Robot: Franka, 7 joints.
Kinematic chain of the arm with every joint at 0, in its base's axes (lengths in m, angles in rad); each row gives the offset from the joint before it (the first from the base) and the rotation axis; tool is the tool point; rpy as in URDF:
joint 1: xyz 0 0 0.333 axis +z
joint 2: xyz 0 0 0 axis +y
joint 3: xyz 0 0 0.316 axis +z
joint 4: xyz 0.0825 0 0 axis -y
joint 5: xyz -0.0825 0 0.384 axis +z
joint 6: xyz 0 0 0 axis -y
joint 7: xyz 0.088 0 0 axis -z
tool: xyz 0 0 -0.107 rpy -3.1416 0 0
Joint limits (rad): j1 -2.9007..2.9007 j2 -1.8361..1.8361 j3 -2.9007..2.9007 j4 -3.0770..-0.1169 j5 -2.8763..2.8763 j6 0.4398..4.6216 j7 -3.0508..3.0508
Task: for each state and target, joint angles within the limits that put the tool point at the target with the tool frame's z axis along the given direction. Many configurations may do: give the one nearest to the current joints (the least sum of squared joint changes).
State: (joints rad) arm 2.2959 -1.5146 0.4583 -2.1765 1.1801 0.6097 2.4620
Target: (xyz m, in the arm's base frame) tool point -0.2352 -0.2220 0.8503 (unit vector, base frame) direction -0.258 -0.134 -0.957
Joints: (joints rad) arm 1.9293 -0.9612 0.4472 -1.3688 1.0028 0.8058 2.4620
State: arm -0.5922 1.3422 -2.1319 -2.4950 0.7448 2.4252 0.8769
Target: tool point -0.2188 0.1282 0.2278 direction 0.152 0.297 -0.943
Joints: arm -1.3716 1.1311 -1.5926 -3.0770 1.2263 2.2417 0.8769
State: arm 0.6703 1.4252 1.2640 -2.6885 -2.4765 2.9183 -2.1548
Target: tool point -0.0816 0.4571 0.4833 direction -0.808 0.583 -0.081
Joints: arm 0.1638 1.1043 1.6961 -2.1550 -2.3451 3.3576 -2.1548
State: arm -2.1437 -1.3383 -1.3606 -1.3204 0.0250 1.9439 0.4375
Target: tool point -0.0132 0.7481 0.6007 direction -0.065 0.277 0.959
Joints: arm -2.0331 -1.8056 -0.6779 -1.2099 0.9779 2.5314 0.4375
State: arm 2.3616 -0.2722 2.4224 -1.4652 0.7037 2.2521 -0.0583
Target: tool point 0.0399 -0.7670 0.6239 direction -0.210 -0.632 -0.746
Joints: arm 2.0465 -0.7861 2.2690 -0.8126 0.4254 2.1280 -0.0583
